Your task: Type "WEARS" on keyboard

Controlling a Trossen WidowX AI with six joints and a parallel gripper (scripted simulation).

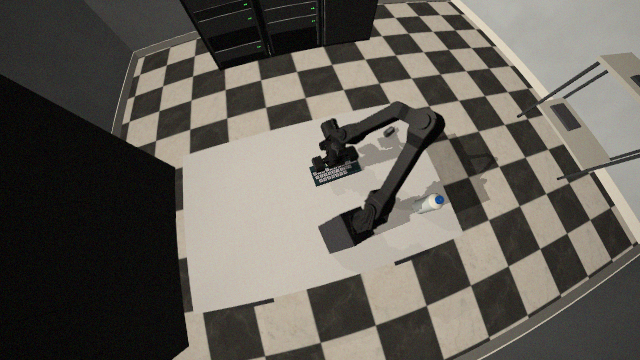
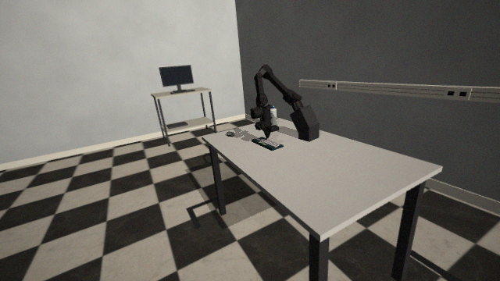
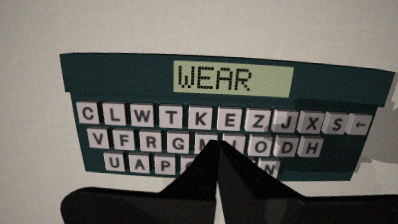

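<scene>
The left-arrow key lies 30 mm ahead of my hand, 110 mm to the right of it and 60 mm below it. The rest, counted from my hand: dark object: 170 mm ahead, 330 mm to the right, 60 mm below.
</scene>
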